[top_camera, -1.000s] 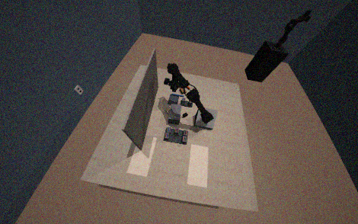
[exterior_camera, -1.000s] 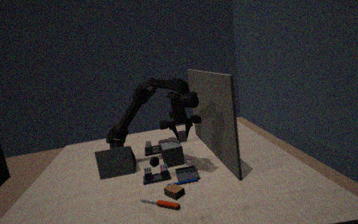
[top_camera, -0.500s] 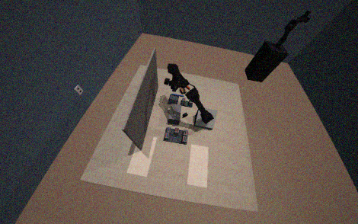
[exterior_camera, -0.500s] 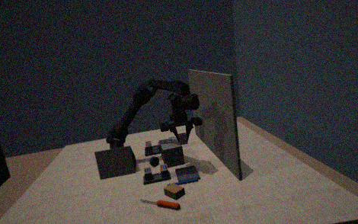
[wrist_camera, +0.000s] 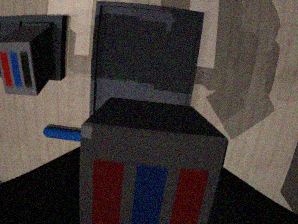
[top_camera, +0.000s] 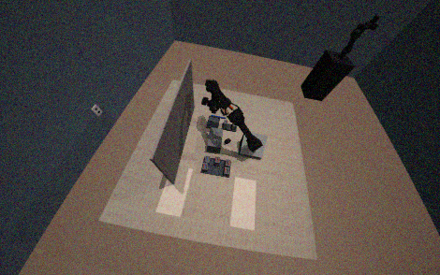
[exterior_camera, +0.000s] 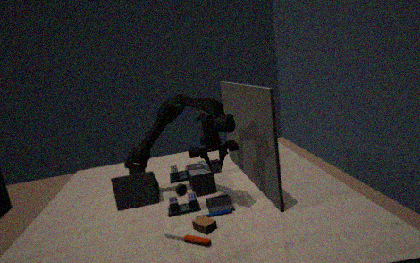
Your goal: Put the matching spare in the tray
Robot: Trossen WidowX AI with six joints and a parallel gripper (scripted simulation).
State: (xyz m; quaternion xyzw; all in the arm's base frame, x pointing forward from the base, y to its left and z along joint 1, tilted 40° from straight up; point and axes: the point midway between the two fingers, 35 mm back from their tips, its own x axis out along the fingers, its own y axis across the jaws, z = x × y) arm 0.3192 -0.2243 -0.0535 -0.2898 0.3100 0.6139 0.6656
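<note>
Right now the tray is 15 cm below my gripper tip. From my gripper tip the other things lie so: brown cardboard box: 14 cm to the right, 14 cm below, 9 cm behind; then blue marker pen: 15 cm below, 7 cm to the right, 4 cm behind; then dark spare block: 3 cm above.
</note>
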